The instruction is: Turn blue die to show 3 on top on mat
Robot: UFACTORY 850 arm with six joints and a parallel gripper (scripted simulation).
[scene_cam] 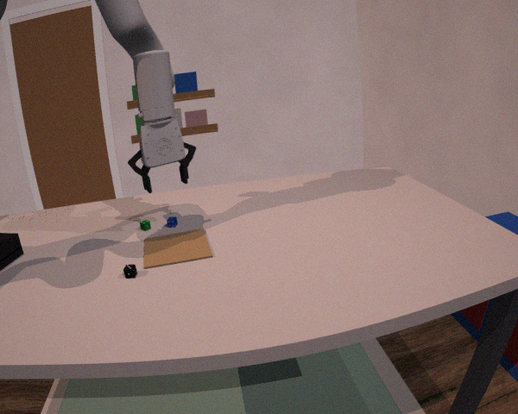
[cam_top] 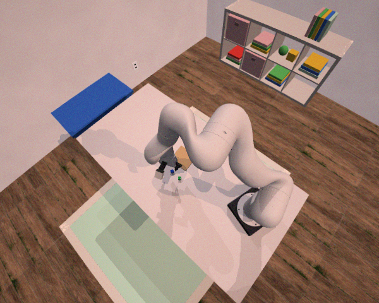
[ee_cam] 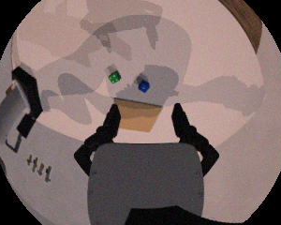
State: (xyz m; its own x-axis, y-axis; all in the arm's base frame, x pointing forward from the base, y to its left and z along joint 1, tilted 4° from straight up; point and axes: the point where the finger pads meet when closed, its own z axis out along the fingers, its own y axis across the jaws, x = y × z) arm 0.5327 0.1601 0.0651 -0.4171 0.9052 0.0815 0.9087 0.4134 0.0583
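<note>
Now: the blue die 10 mm to the right of my hand and 100 mm below it. Also, from my hand: tan mat: 20 mm ahead, 130 mm to the right, 110 mm below; then green die: 70 mm behind, 10 mm to the right, 100 mm below; then black die: 60 mm behind, 230 mm to the right, 100 mm below.
</note>
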